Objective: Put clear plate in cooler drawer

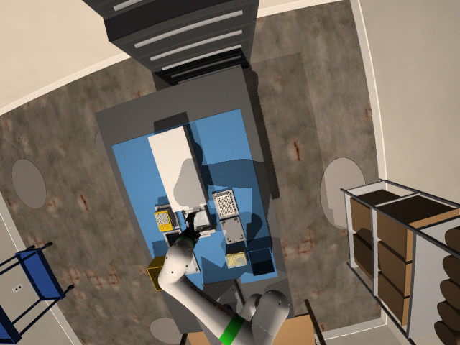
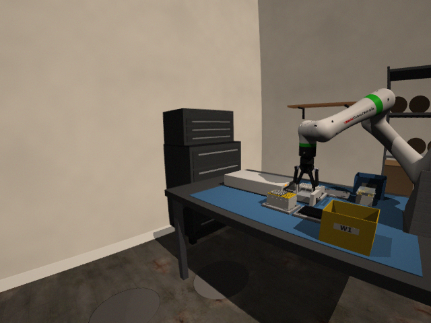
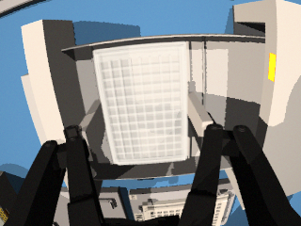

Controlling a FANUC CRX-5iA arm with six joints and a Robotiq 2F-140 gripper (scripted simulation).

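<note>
My gripper is now 2 cm above the clear plate. Round my hand: white well plate 19 cm to the right, 3 cm ahead, 2 cm below; then yellow tip box 17 cm to the left, 6 cm ahead, 1 cm above; then drawer 3 cm ahead, 2 cm below.
</note>
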